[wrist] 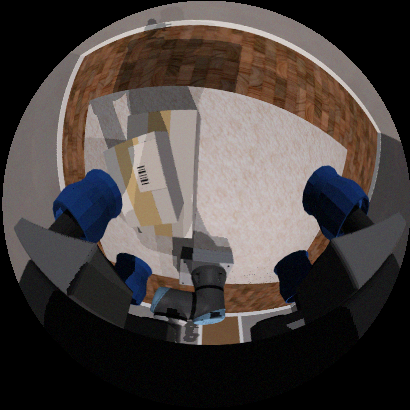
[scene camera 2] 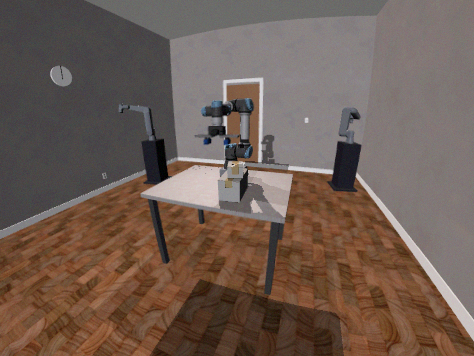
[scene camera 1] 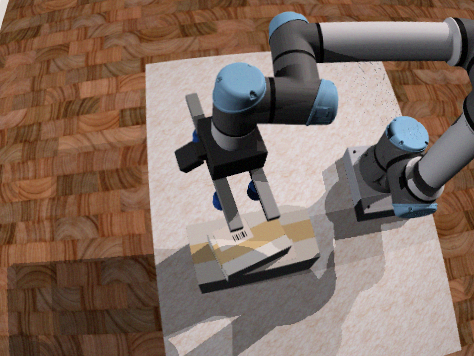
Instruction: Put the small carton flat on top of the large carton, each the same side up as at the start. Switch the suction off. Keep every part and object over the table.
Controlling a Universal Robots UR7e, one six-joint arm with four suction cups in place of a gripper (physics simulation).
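Frame: origin at the arm's base, x back, y right, z up, level; millimetres.
Seen in the pictures: hand, its tool point: (wrist: 213, 242) (scene camera 2: 217, 143); arm's base, origin of its link: (wrist: 208, 274) (scene camera 1: 382, 169).
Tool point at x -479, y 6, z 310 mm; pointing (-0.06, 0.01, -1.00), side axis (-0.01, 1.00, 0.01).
Observation:
Pixels of each thing's middle, then the offset from my tool point to it. Level surfaces: height alone.
- small carton, middle of its body: (wrist: 145, 178) (scene camera 1: 248, 244) (scene camera 2: 235, 169) dz -184, dx +13, dy -123 mm
- large carton, middle of its body: (scene camera 1: 251, 249) (wrist: 167, 171) (scene camera 2: 234, 183) dz -299, dx +30, dy -110 mm
- pale table, height of its surface: dz -375 mm
The small carton (scene camera 1: 250, 246) (scene camera 2: 236, 170) (wrist: 161, 200), with a tan tape band and a barcode label facing up, rests on top of the large carton (scene camera 1: 303, 246) (scene camera 2: 229, 193) (wrist: 188, 150). It looks flat and is turned at an angle to the large carton. In the wrist view it hides part of the large carton's left side. My gripper (scene camera 1: 225, 162) (scene camera 2: 216, 141) (wrist: 212, 240) is raised above the table and off to one side of the cartons. Its blue suction cups touch nothing, and it counts as open. One cup is hidden in scene camera 1.
Both cartons stand on the pale table (scene camera 1: 305, 150) (scene camera 2: 175, 189) (wrist: 250, 175). The robot's base plate (scene camera 1: 352, 187) is on the table, to the right of the cartons in scene camera 1. The upper arm links extend above the table's back part.

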